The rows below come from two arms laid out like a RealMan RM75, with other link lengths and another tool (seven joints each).
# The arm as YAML. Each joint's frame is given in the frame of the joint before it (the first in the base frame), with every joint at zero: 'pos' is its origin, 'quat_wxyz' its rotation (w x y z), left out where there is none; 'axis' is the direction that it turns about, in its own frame. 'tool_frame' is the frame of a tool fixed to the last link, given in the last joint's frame.
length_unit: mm
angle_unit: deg
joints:
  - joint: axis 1
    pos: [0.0, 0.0, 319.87]
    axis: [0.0, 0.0, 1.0]
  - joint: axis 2
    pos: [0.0, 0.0, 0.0]
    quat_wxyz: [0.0, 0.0, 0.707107, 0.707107]
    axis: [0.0, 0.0, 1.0]
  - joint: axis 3
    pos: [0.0, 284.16, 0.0]
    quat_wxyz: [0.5, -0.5, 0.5, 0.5]
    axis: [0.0, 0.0, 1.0]
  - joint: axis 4
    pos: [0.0, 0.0, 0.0]
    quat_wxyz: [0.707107, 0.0, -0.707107, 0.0]
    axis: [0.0, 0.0, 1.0]
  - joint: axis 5
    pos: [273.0, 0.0, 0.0]
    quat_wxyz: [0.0, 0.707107, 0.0, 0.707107]
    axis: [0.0, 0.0, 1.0]
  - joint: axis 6
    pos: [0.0, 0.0, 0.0]
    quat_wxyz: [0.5, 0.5, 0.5, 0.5]
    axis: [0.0, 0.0, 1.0]
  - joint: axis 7
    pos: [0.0, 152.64, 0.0]
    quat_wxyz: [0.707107, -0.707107, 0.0, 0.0]
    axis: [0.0, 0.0, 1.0]
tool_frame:
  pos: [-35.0, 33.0, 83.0]
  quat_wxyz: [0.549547, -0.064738, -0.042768, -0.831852]
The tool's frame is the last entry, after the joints.
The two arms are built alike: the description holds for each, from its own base.
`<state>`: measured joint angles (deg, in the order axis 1, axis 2, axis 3, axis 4, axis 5, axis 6, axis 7); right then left.
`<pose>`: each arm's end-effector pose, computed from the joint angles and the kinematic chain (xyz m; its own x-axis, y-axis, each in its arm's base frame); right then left.
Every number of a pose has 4 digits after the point.
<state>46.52 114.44 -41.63 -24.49 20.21 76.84 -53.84 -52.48 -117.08 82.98 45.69 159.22 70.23 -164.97</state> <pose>0.4219 0.4124 -0.0320 -0.5240 -0.7843 -0.3322 -0.7490 0.6100 -0.2586 -0.2564 0.5722 -0.0311 0.6156 -0.1079 -0.7807 -0.2970 -0.9493 -0.1030</pose>
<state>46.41 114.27 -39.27 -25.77 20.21 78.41 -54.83 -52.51 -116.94 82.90 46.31 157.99 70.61 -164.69</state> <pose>0.4174 0.4162 -0.0263 -0.5312 -0.7808 -0.3288 -0.7581 0.6114 -0.2270 -0.2504 0.5724 -0.0320 0.6306 -0.1134 -0.7678 -0.2982 -0.9487 -0.1048</pose>
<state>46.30 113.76 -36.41 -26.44 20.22 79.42 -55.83 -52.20 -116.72 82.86 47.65 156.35 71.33 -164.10</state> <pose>0.4154 0.4205 -0.0193 -0.5437 -0.7703 -0.3332 -0.7624 0.6193 -0.1875 -0.2425 0.5718 -0.0321 0.6491 -0.1245 -0.7504 -0.3031 -0.9472 -0.1051</pose>
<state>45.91 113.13 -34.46 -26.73 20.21 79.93 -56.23 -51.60 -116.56 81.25 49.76 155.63 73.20 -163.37</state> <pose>0.4180 0.4219 -0.0120 -0.5590 -0.7552 -0.3423 -0.7573 0.6331 -0.1600 -0.2367 0.5709 -0.0254 0.6698 -0.1228 -0.7323 -0.2963 -0.9485 -0.1119</pose>
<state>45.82 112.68 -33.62 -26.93 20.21 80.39 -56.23 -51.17 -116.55 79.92 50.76 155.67 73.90 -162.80</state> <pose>0.4188 0.4231 -0.0068 -0.5666 -0.7476 -0.3466 -0.7539 0.6401 -0.1481 -0.2358 0.5715 -0.0202 0.6801 -0.1172 -0.7237 -0.2926 -0.9485 -0.1213</pose>
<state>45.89 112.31 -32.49 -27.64 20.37 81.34 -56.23 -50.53 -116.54 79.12 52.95 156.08 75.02 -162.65</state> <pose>0.4160 0.4265 -0.0006 -0.5735 -0.7411 -0.3491 -0.7539 0.6442 -0.1289 -0.2313 0.5723 -0.0124 0.6833 -0.1153 -0.7210 -0.2987 -0.9452 -0.1320</pose>
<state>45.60 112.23 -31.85 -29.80 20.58 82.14 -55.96 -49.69 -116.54 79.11 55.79 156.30 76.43 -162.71</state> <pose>0.4148 0.4327 0.0099 -0.5716 -0.7328 -0.3691 -0.7557 0.6454 -0.1113 -0.2245 0.5712 -0.0058 0.6825 -0.1211 -0.7208 -0.3111 -0.9405 -0.1365</pose>
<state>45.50 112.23 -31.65 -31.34 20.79 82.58 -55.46 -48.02 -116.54 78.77 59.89 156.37 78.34 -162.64</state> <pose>0.4129 0.4376 0.0169 -0.5703 -0.7259 -0.3845 -0.7559 0.6469 -0.1002 -0.2188 0.5680 0.0047 0.6870 -0.1223 -0.7163 -0.3208 -0.9355 -0.1479</pose>
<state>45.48 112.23 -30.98 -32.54 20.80 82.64 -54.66 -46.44 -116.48 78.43 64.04 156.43 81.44 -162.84</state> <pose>0.4117 0.4424 0.0229 -0.5765 -0.7111 -0.4025 -0.7506 0.6555 -0.0831 -0.2150 0.5606 0.0153 0.6890 -0.1218 -0.7144 -0.3180 -0.9366 -0.1471</pose>
